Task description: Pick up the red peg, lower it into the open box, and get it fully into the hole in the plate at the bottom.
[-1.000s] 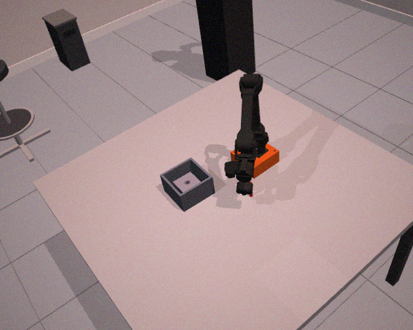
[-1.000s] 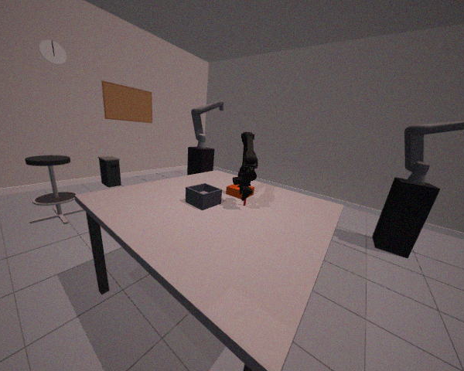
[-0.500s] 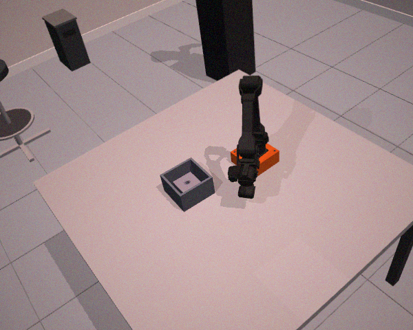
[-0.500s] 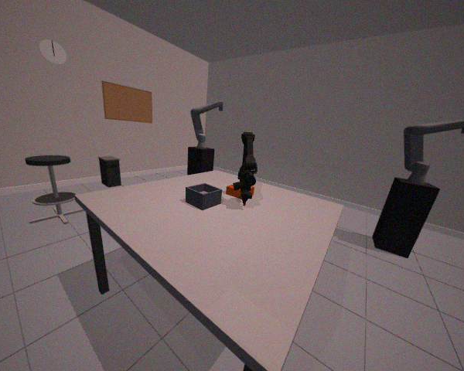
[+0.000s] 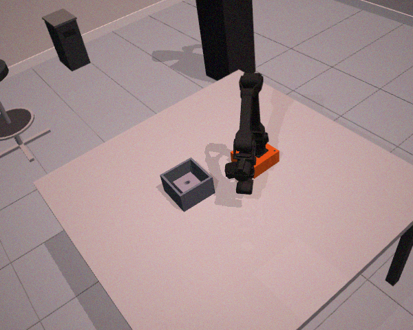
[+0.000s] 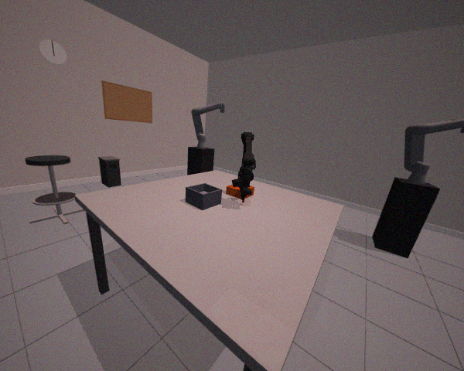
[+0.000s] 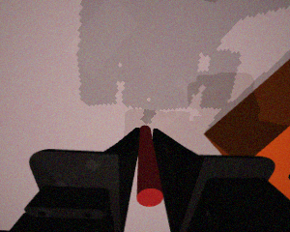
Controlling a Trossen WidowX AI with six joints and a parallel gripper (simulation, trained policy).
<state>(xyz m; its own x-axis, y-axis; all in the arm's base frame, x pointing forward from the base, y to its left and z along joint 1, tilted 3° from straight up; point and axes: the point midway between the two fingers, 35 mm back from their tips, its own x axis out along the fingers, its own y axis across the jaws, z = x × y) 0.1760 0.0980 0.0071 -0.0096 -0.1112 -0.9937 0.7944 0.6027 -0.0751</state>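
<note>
The dark grey box is 16 cm ahead of my gripper tip, 19 cm to the right of it and 1 cm below it. The rest, counted from my gripper tip: red peg: 1 cm to the left, 2 cm above.
</note>
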